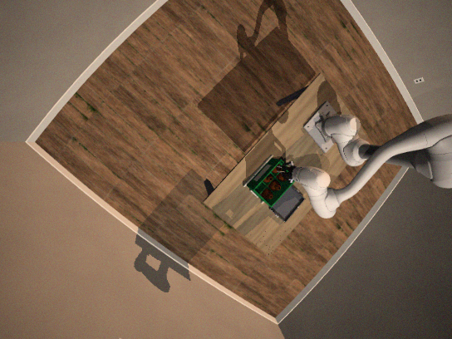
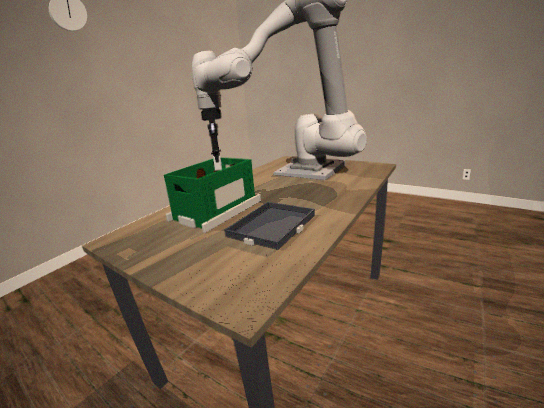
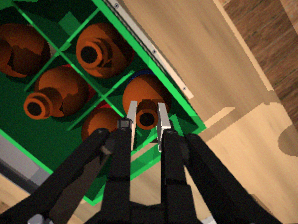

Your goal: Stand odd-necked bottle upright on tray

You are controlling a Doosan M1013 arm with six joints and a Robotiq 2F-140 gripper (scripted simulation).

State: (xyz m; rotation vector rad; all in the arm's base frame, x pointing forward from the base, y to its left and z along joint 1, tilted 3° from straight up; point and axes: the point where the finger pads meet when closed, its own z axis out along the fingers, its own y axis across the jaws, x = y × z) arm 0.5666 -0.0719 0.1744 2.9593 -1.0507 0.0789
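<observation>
The green crate is 90 mm below my hand, 80 mm ahead of it and 50 mm to the left of it. From my hand the other things lie so: dark grey tray 330 mm to the left, 160 mm below, 70 mm ahead.
</observation>
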